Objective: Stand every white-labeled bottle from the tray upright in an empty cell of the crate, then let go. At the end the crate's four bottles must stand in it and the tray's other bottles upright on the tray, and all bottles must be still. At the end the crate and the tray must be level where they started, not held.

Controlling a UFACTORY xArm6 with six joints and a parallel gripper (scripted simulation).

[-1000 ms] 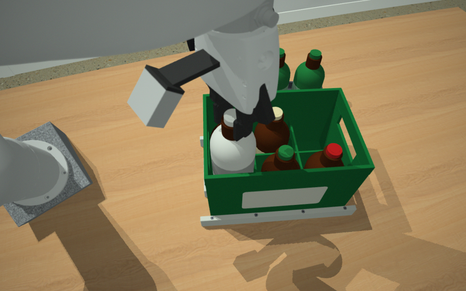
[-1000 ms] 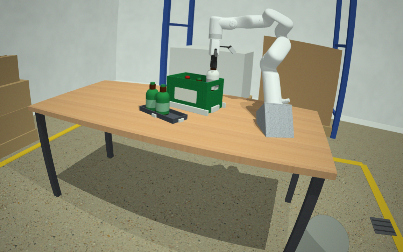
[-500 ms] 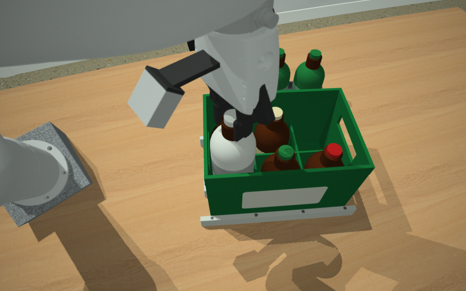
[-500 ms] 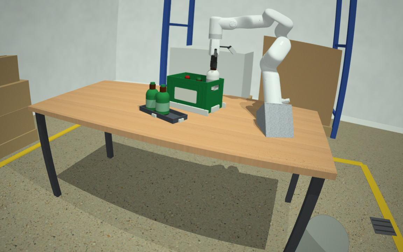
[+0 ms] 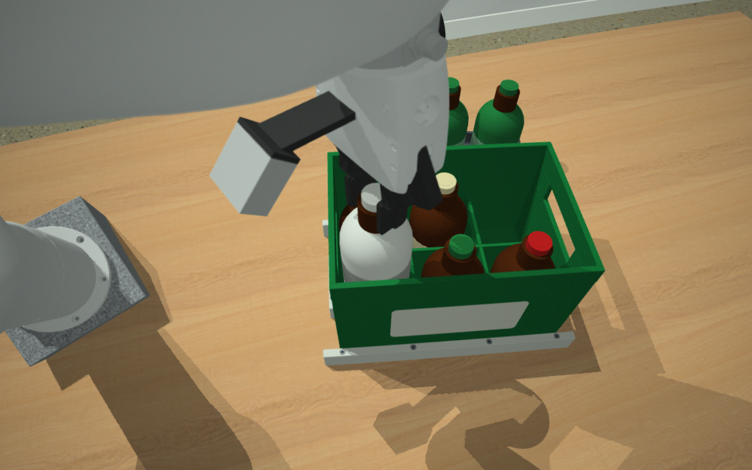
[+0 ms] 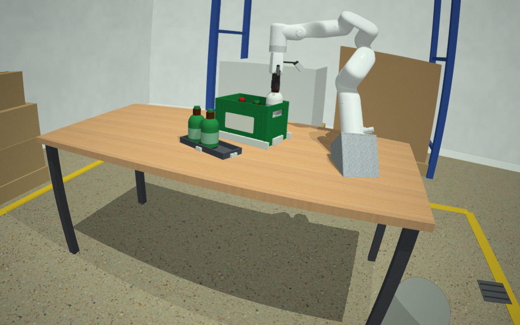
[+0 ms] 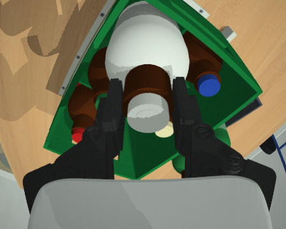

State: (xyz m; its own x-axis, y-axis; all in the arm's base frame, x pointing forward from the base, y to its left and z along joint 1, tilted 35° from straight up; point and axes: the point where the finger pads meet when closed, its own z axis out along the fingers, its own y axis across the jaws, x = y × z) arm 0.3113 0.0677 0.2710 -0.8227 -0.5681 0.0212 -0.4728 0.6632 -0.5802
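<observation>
Now: hand 70 mm above the white-labeled bottle. The rest, counted from my hand: green bottle: 160 mm ahead, 260 mm to the left, 160 mm below; green crate: 90 mm ahead, 30 mm to the left, 160 mm below; brown bottle: 10 mm ahead, 90 mm to the left, 160 mm below.
</observation>
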